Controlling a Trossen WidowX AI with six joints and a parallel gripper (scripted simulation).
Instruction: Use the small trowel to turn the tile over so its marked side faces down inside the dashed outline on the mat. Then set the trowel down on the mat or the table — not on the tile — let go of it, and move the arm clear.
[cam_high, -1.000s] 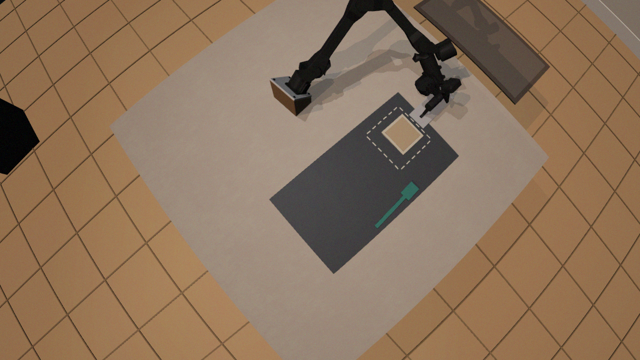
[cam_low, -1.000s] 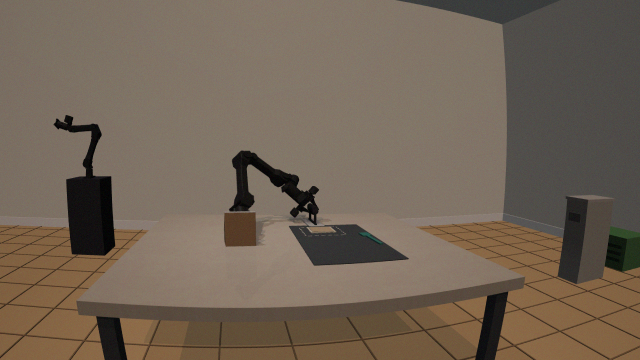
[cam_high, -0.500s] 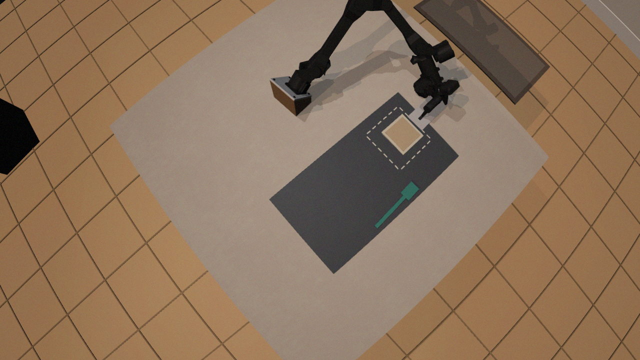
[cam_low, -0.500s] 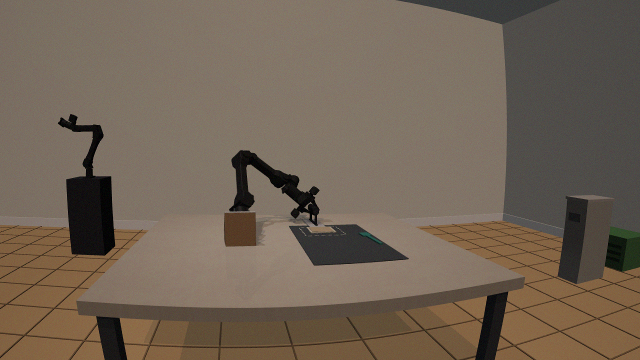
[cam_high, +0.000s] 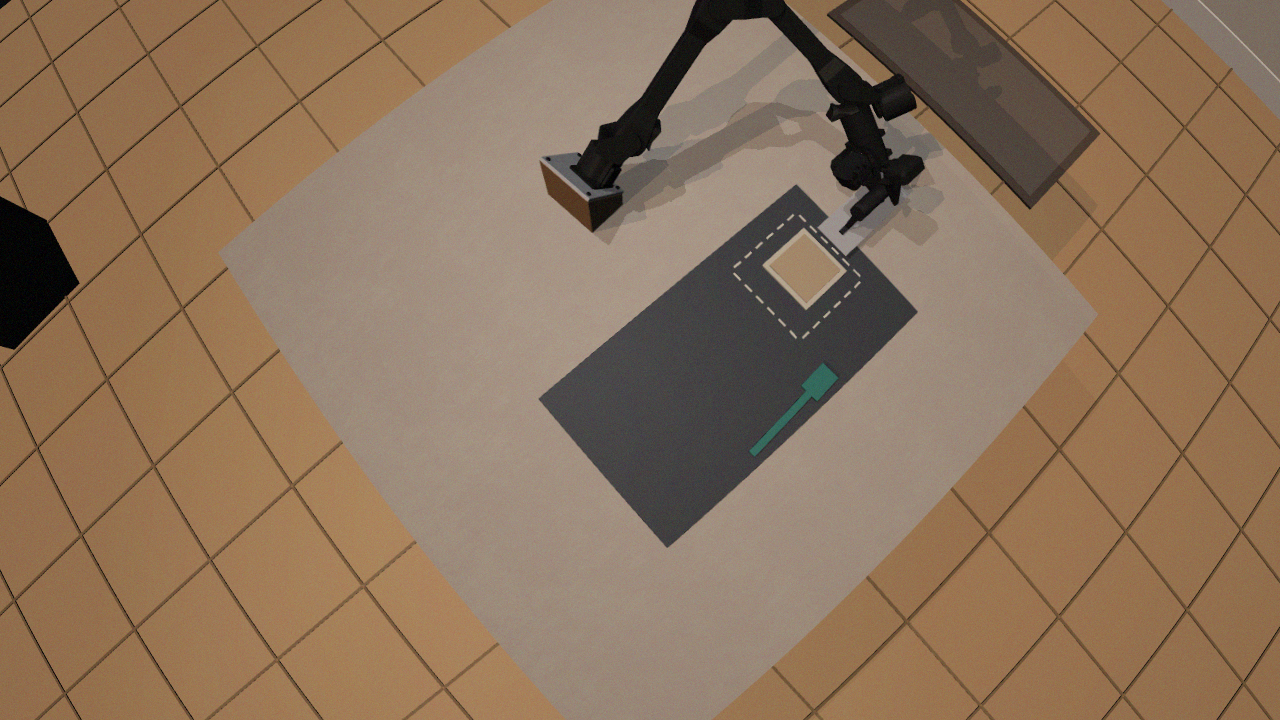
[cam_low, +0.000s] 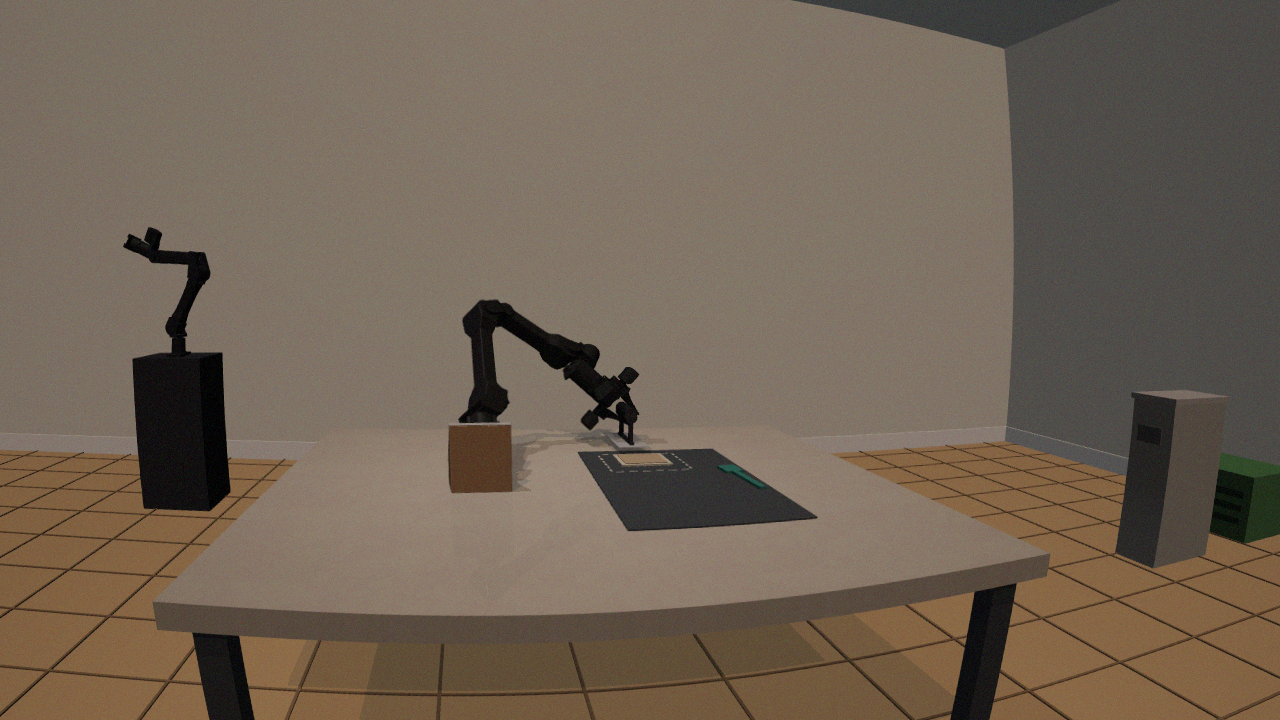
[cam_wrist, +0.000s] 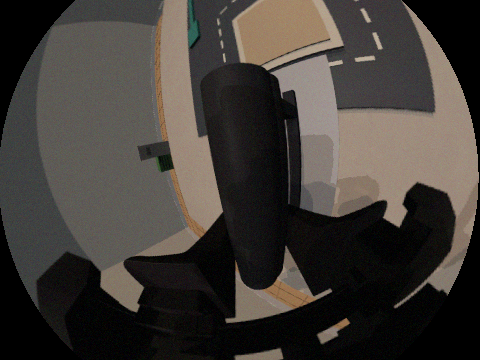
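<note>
Now: the green trowel 140 mm ahead of my gripper tip, 380 mm to the right of it and 60 mm below it. Also, from my gripper tip: dark mat: 400 mm to the right, 80 mm below; tile: 30 mm behind, 190 mm to the right, 60 mm below.
</note>
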